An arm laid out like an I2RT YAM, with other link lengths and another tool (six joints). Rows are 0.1 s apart.
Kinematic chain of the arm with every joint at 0, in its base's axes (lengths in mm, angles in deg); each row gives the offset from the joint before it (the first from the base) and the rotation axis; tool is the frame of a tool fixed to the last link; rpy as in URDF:
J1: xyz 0 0 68.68 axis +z
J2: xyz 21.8 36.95 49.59 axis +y
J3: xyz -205.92 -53.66 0 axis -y
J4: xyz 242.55 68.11 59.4 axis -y
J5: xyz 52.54 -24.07 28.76 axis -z
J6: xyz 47.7 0 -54.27 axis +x
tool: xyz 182 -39 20 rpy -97.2 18.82 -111.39
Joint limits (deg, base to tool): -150..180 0..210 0..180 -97..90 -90..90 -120..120
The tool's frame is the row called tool.
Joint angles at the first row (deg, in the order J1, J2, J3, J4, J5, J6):
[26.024, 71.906, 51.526, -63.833, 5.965, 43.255]
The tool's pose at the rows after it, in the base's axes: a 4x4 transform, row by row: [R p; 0 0 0 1], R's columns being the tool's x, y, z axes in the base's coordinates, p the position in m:
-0.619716, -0.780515, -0.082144, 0.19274; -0.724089, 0.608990, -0.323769, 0.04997; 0.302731, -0.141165, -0.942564, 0.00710; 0, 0, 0, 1
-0.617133, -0.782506, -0.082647, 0.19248; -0.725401, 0.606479, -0.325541, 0.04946; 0.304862, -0.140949, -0.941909, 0.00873; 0, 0, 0, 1
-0.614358, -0.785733, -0.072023, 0.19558; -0.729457, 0.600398, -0.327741, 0.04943; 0.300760, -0.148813, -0.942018, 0.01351; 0, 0, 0, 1
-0.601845, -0.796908, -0.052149, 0.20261; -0.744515, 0.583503, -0.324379, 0.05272; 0.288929, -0.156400, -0.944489, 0.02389; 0, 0, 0, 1
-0.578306, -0.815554, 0.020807, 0.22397; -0.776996, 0.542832, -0.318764, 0.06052; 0.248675, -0.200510, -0.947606, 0.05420; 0, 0, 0, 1
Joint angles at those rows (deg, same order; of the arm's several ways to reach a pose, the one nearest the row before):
[25.946, 71.630, 51.459, -64.087, 6.218, 43.324]
[25.885, 71.541, 51.755, -64.567, 6.240, 43.091]
[25.803, 71.473, 52.742, -65.157, 6.493, 42.550]
[25.761, 71.901, 55.453, -66.476, 6.414, 41.222]
[26.000, 72.879, 62.751, -69.221, 7.115, 38.324]

